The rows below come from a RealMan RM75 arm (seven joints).
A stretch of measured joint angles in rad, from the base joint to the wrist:
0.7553 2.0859 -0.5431 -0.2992 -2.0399 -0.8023 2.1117
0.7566 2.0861 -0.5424 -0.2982 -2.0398 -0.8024 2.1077
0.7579 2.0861 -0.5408 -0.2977 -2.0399 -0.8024 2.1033
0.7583 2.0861 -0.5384 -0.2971 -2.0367 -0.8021 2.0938
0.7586 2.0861 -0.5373 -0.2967 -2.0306 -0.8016 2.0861
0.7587 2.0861 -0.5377 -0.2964 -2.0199 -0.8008 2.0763
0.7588 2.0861 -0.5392 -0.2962 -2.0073 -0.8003 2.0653
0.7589 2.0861 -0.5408 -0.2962 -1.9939 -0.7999 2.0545
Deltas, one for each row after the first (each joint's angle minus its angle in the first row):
0.0013 0.0002 0.0007 0.0010 0.0001 -0.0001 -0.0040
0.0026 0.0002 0.0023 0.0015 0.0000 -0.0001 -0.0084
0.0030 0.0002 0.0047 0.0021 0.0032 0.0002 -0.0179
0.0033 0.0002 0.0058 0.0025 0.0093 0.0007 -0.0256
0.0034 0.0002 0.0054 0.0028 0.0200 0.0015 -0.0354
0.0035 0.0002 0.0039 0.0030 0.0326 0.0020 -0.0464
0.0036 0.0002 0.0023 0.0030 0.0460 0.0024 -0.0572

